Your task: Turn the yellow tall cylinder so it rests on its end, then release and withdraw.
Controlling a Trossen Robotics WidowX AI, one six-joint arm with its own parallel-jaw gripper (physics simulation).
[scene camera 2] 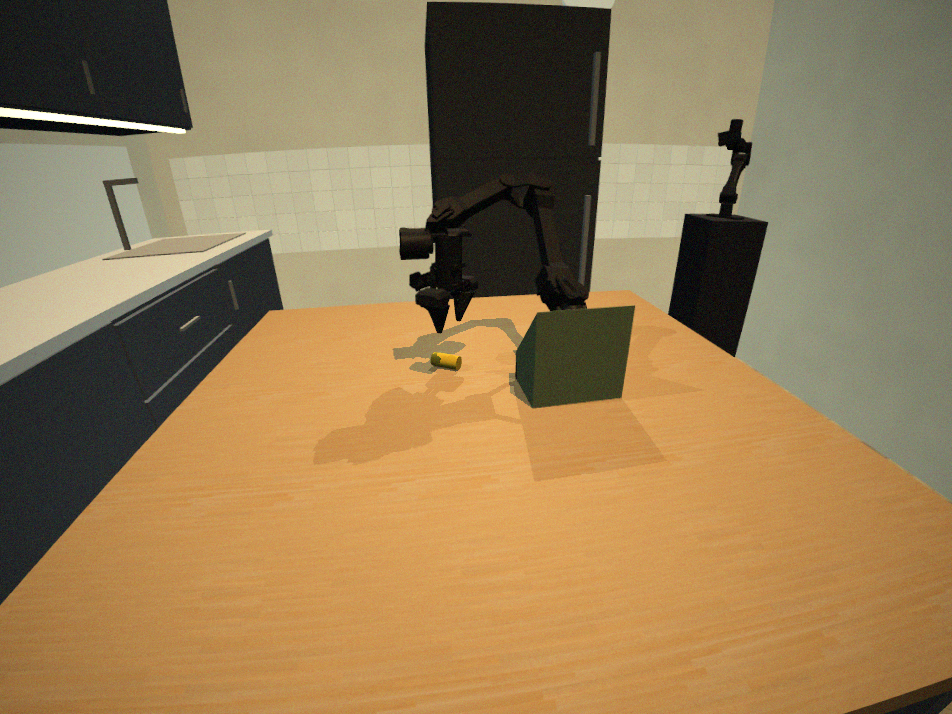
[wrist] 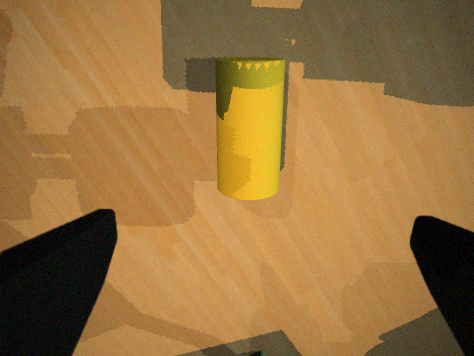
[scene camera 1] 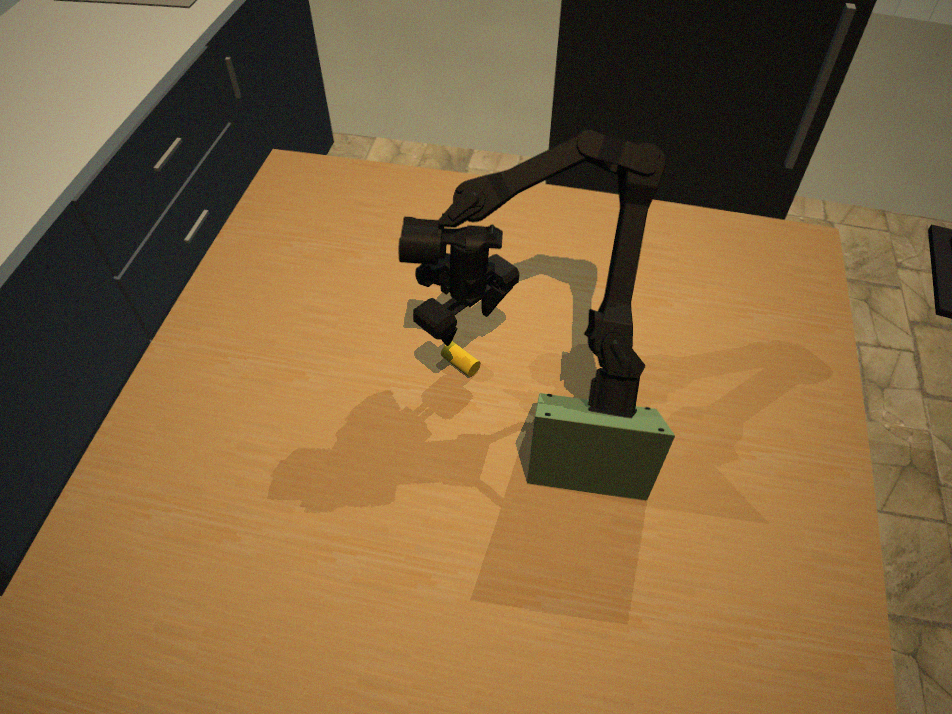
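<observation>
The yellow tall cylinder [scene camera 1: 463, 360] [scene camera 2: 447, 361] [wrist: 252, 135] lies on its side on the wooden table [scene camera 1: 346, 599] [scene camera 2: 461, 584]. In the wrist view its long axis runs up and down the picture, above the middle, with shadow across its far end. My gripper [scene camera 1: 469, 327] [scene camera 2: 449, 325] [wrist: 265, 226] is open and empty, pointing down above the table. Its fingertips are higher than the cylinder and do not touch it. In the wrist view the fingers stand wide apart at the lower left and lower right, with the cylinder's near end a little above the line between them.
A green block [scene camera 1: 595, 457] [scene camera 2: 580, 357] carries the arm's base, to the right of the cylinder in both scene views. Dark cabinets [scene camera 1: 153, 199] [scene camera 2: 199, 338] stand beyond the table's left edge. Another arm [scene camera 2: 735, 169] stands on a dark pedestal [scene camera 2: 715, 268] at the back right.
</observation>
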